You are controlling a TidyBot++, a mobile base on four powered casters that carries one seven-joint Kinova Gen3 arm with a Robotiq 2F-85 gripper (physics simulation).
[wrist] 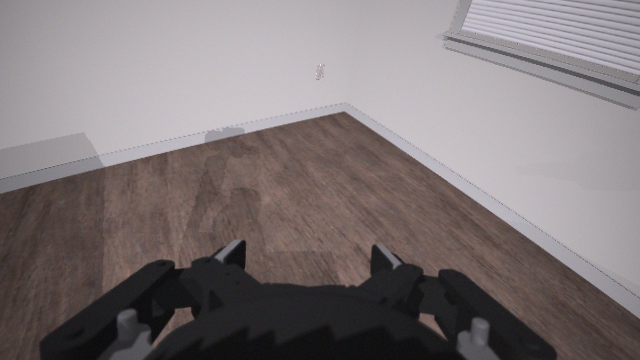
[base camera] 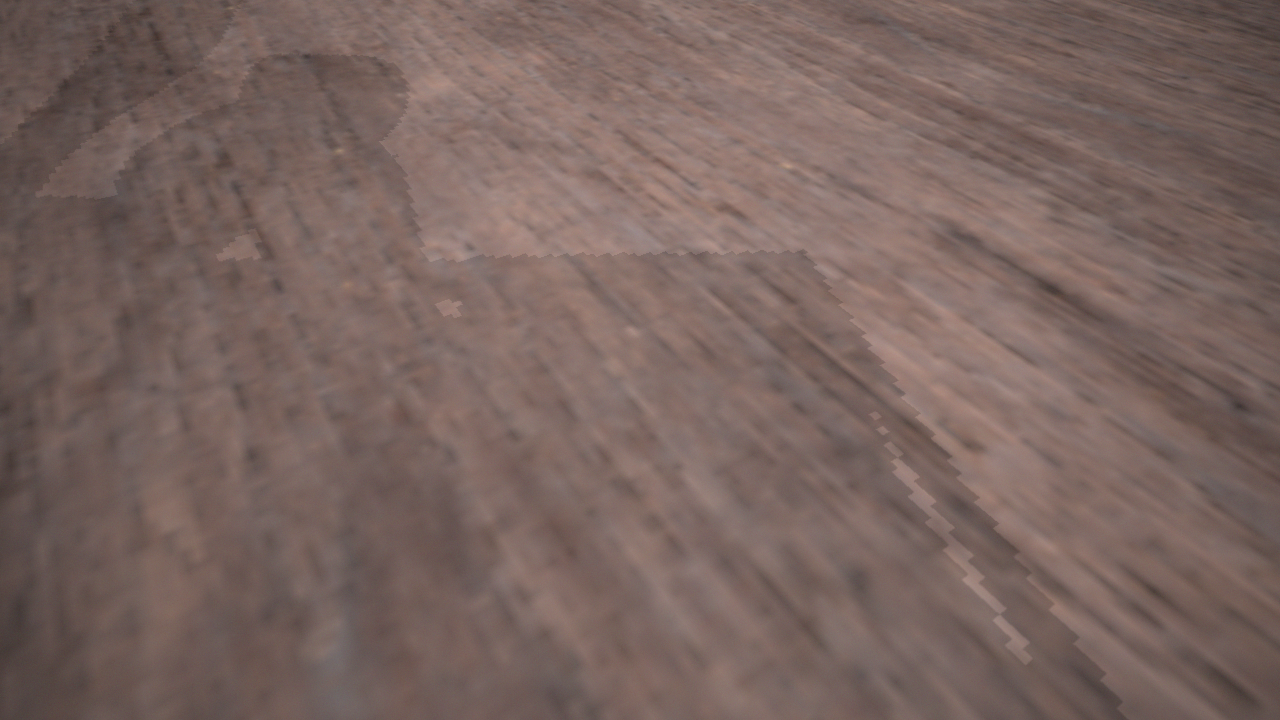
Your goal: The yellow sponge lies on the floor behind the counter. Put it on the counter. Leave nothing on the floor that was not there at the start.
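Frame: origin at the arm's base, x ahead, y left, z up, level; centimetres.
Seen in the pictures: gripper, fingertip midpoint: [wrist: 308, 256].
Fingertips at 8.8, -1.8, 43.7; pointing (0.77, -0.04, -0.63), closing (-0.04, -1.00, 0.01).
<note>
A point is followed by its place in that frame, as x, y, z.
My gripper [wrist: 308, 256] {8.8, -1.8, 43.7} is open, with its two dark fingers wide apart at the bottom of the wrist view and no object between them. Wooden floor shows beyond and between the fingertips. The yellow sponge does not show in the base camera view or the wrist view. The counter does not show in either view.
The brown wooden floor [base camera: 895, 179] {71.8, -27.6, -39.7} [wrist: 320, 190] {102.2, -13.3, -39.7} carries shadows of the robot. Pale walls [wrist: 200, 60] {155.9, 63.0, 16.4} meet in a corner ahead, with a white baseboard [wrist: 440, 172] {120.9, -98.5, -37.0} along the right one. A window with blinds [wrist: 555, 35] {106.5, -107.9, 52.1} is at the upper right.
</note>
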